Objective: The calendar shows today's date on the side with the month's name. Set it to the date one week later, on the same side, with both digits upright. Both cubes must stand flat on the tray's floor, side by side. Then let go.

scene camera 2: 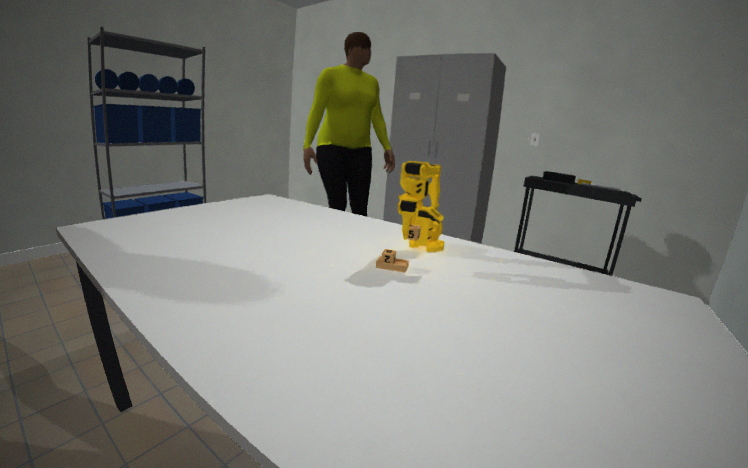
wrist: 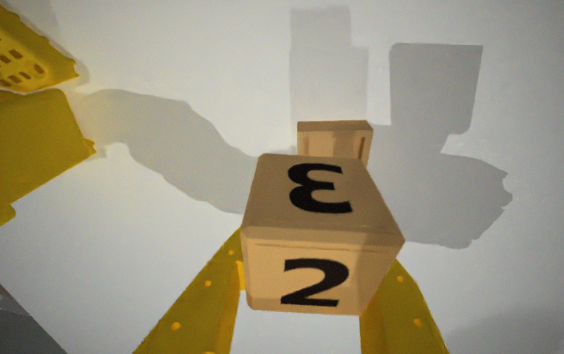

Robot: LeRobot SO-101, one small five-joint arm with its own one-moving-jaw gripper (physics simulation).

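My gripper is shut on a wooden cube, with the jaws on two opposite sides. It holds the cube in the air near the arm's base. The held cube shows a 5 toward the scene camera. In the wrist view it shows an upside-down 3 above a 2. The tray lies on the table; in the wrist view much of it is hidden behind the held cube. Another cube sits in the tray's left half in the scene view, a 2 facing that camera. The wrist view does not show it.
The yellow arm's base stands on the white table, behind the tray and slightly right of it in the scene view. Shadows fall around the tray. A person, a cabinet and a side table stand beyond.
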